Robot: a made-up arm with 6 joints.
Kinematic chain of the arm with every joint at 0, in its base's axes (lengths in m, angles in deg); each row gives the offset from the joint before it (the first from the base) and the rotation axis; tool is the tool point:
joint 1: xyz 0 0 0.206 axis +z
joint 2: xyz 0 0.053 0 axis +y
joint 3: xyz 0 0 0.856 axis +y
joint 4: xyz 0 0 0.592 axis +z
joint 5: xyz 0 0 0 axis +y
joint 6: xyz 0 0 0.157 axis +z
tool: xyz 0 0 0
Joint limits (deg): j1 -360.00..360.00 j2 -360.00..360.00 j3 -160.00..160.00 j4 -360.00..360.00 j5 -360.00..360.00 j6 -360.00..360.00
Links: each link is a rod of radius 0.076 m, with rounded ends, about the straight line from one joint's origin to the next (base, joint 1, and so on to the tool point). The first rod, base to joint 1, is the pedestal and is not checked.
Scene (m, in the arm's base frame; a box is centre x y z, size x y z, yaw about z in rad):
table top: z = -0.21
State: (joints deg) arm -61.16 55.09 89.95 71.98 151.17 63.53
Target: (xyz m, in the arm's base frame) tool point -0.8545 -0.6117 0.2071
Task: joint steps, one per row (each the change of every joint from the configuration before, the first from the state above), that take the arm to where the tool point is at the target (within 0.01 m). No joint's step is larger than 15 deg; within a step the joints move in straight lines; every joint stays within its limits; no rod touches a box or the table.
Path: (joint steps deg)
1: -14.77 1.74 -2.41 0.04 1.83 0.00
2: -14.78 1.75 -2.42 0.05 1.84 0.00
3: -14.77 1.74 -2.41 0.04 1.83 0.00
4: -14.77 1.74 -2.41 0.05 1.83 0.00
5: -14.77 1.75 -2.42 0.04 1.84 0.00
6: -14.78 1.74 -2.41 0.05 1.83 0.00

